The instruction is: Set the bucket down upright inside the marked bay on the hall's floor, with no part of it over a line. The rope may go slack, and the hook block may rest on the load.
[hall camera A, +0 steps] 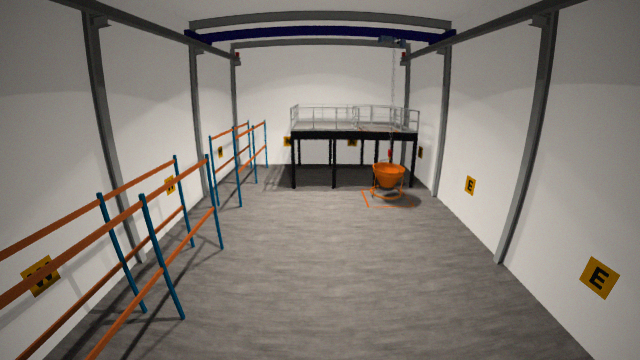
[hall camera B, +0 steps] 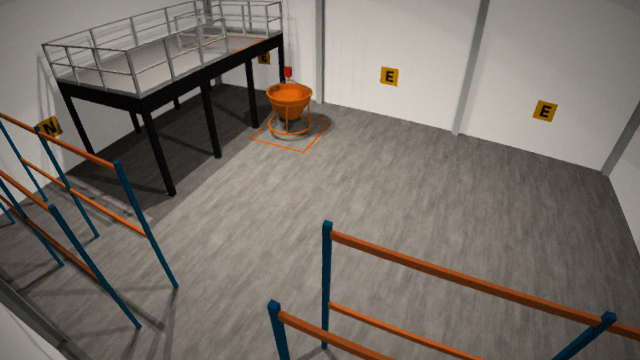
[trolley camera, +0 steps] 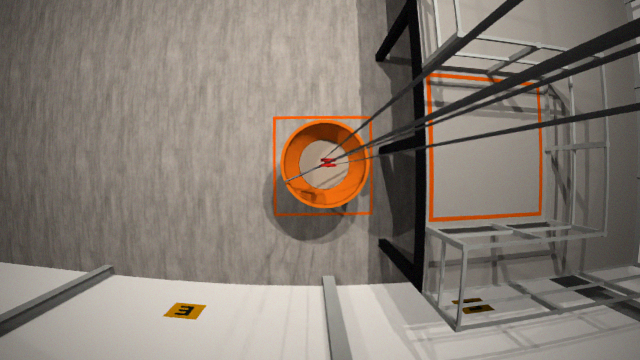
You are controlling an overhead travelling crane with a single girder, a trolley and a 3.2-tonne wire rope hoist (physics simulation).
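The orange bucket [hall camera A: 388, 176] [hall camera B: 289, 102] [trolley camera: 291, 160] hangs upright, its base ring a small gap above the floor by its shadow. The marked bay [hall camera A: 390, 206] [hall camera B: 277, 145] [trolley camera: 274, 165] is an orange outline below it. In the trolley camera view the bucket's rim shows within the outline, close to its right and upper lines. My gripper, the red hook block [hall camera A: 389, 153] [hall camera B: 287, 72] [trolley camera: 328, 162], is above the middle of the bucket and carries it by its bail. The hook itself is too small to see clearly.
The platform [hall camera A: 325, 135] [trolley camera: 421, 200] with railings stands close beside the bay, with another orange outline [trolley camera: 430, 175] on its deck. Blue and orange racks [hall camera A: 160, 255] [hall camera B: 326, 280] stand along the west side. The east wall [trolley camera: 250, 315] is near the bay.
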